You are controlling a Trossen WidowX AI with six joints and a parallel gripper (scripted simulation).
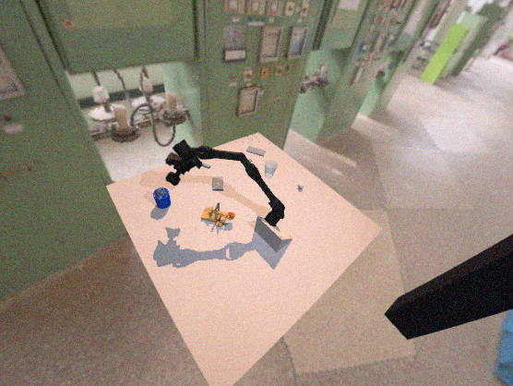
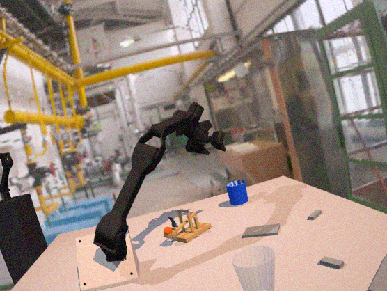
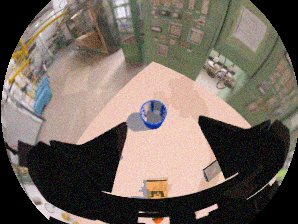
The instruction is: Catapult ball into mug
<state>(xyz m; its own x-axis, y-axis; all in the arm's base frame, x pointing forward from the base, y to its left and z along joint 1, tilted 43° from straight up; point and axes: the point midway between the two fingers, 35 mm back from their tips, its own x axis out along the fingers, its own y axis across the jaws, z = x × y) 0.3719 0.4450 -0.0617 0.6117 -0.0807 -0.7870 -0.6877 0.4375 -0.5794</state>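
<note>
Now: gripper tip 260 mm past the orange ball, 230 mm to the left of it and 210 mm above it. Round my gripper tip: wooden catapult: 220 mm below, 220 mm behind, 180 mm to the right; blue mug: 240 mm below, 60 mm to the left, 60 mm ahead; clear cup: 680 mm to the right, 240 mm below, 40 mm behind.
</note>
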